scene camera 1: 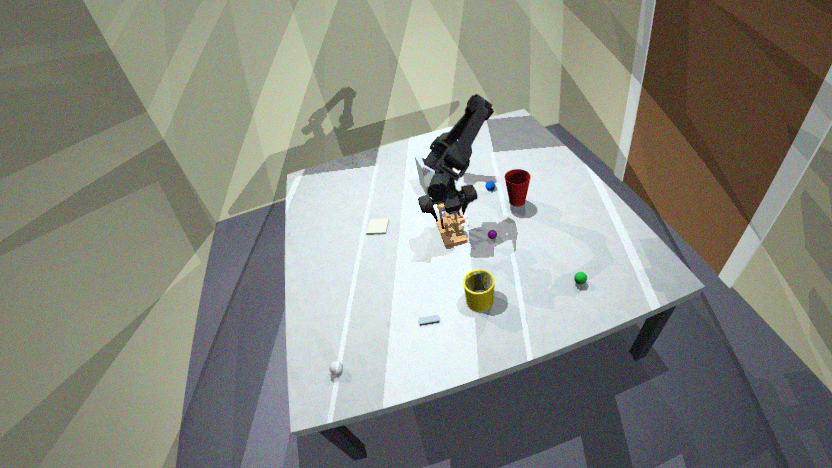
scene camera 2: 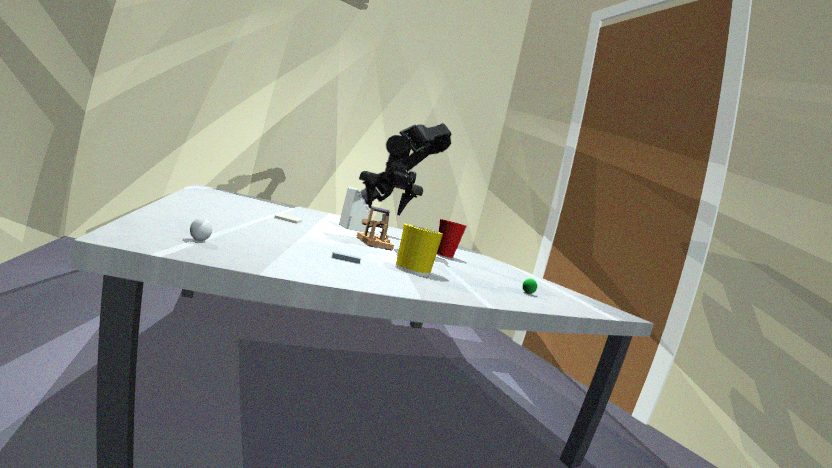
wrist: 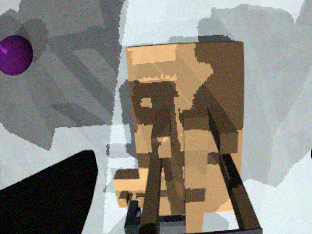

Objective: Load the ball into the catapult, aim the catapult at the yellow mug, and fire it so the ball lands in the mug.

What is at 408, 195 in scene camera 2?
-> My gripper.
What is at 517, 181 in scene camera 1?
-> A red cup.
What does my gripper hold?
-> Nothing.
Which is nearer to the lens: the wooden catapult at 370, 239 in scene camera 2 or the red cup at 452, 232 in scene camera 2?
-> The wooden catapult.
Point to a yellow mug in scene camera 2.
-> At 418, 248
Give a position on a wooden catapult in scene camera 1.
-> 452, 233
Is my gripper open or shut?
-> Open.
